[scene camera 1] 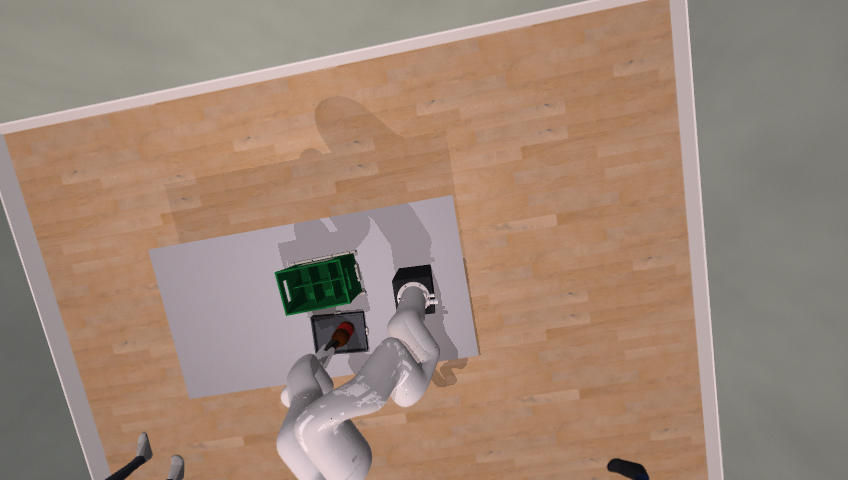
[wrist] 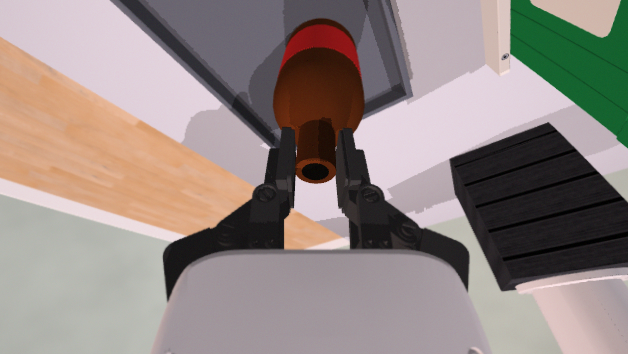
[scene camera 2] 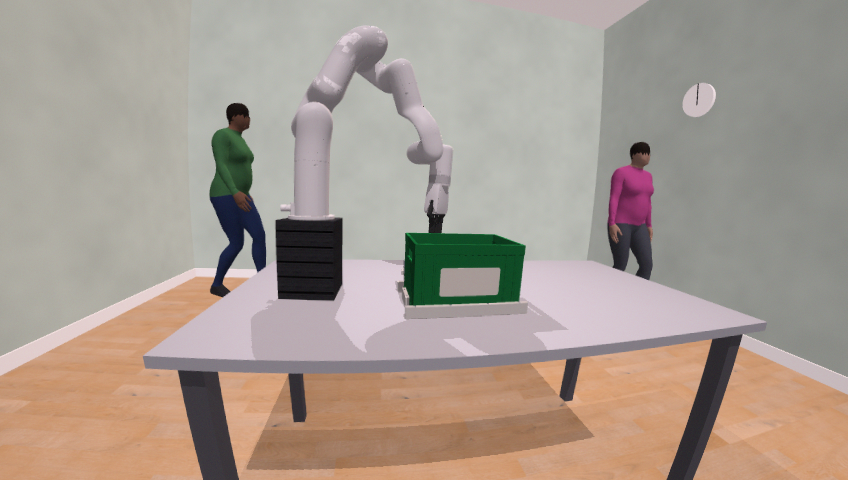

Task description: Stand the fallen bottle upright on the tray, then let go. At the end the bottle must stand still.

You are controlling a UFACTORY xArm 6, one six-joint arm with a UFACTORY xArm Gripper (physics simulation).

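Pixels of known places: gripper, fingertip midpoint: [scene camera 1: 333,344] [wrist: 316,144]; arm's base at its link origin: [scene camera 1: 413,297] [wrist: 567,278] [scene camera 2: 311,218].
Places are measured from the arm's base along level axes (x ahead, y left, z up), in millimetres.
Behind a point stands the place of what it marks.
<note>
The brown bottle with a red band [scene camera 1: 342,334] @(x 333, y 179, z -96 mm) [wrist: 319,85] @(x 380, y 191, z -93 mm) stands close to upright over the dark grey tray [scene camera 1: 323,325] @(x 465, y 178, z -203 mm) [wrist: 210,45] @(x 415, y 287, z -203 mm), its neck up. A slight lean is hard to judge, and I cannot see whether its base touches the tray floor. My gripper [scene camera 1: 330,346] @(x 364, y 205, z -61 mm) [wrist: 316,144] @(x 364, y 205, z -61 mm) is shut on the bottle's neck, one black finger on each side, with the open mouth showing between them in the wrist view. In scene camera 2 the black fingers [scene camera 2: 435,223] @(x 364, y 205, z -61 mm) come down behind the green crate, which hides the bottle and the tray.
The green crate [scene camera 1: 281,293] @(x 542, y -38, z -35 mm) [scene camera 2: 464,274] @(x 407, y -147, z -104 mm) [wrist: 565,65] @(x 291, y 24, z -113 mm) stands beside the tray, with pale rails [scene camera 2: 467,309] [wrist: 496,40] at its foot. The black base block [scene camera 1: 412,273] @(x 5, y -77, z -75 mm) [scene camera 2: 309,258] @(x 18, y -77, z -95 mm) [wrist: 540,200] @(x 75, y 1, z -92 mm) carries the arm. Two people [scene camera 2: 232,160] [scene camera 2: 631,196] stand beyond the table [scene camera 2: 333,333] @(x 123, y -260, z -208 mm).
</note>
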